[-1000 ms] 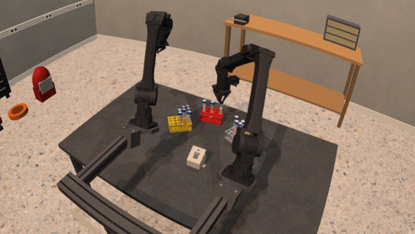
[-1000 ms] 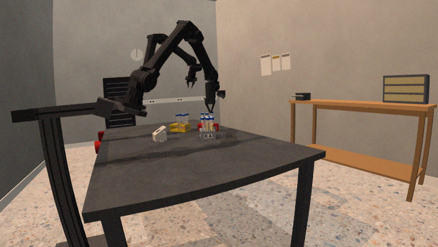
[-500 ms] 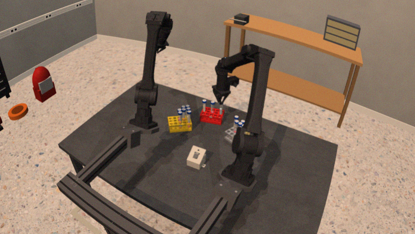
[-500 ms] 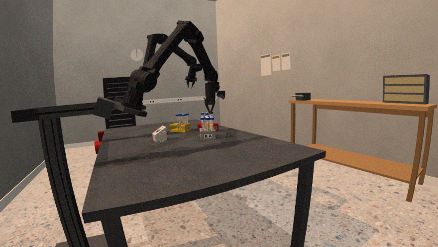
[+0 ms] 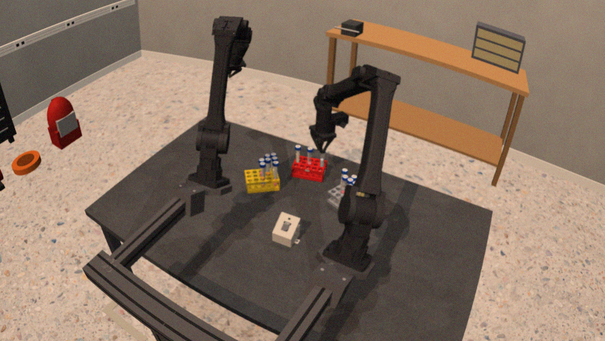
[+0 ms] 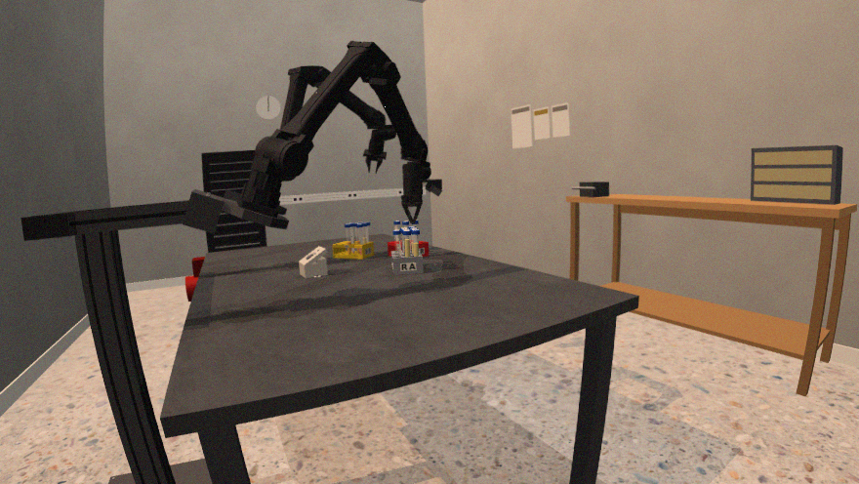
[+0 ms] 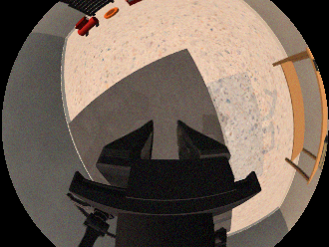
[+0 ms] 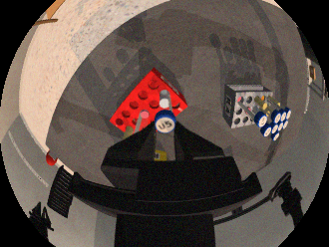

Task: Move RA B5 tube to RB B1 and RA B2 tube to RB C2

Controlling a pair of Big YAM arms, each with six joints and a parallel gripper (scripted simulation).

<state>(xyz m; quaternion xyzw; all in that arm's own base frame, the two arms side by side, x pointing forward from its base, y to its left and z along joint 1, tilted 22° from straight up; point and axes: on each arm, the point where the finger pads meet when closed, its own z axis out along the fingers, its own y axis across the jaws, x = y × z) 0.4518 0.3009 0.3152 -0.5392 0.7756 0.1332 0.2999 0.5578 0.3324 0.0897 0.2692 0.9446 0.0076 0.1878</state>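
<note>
The red rack is 100 mm below my right hand, 40 mm to the left of it and 10 mm behind it.
</note>
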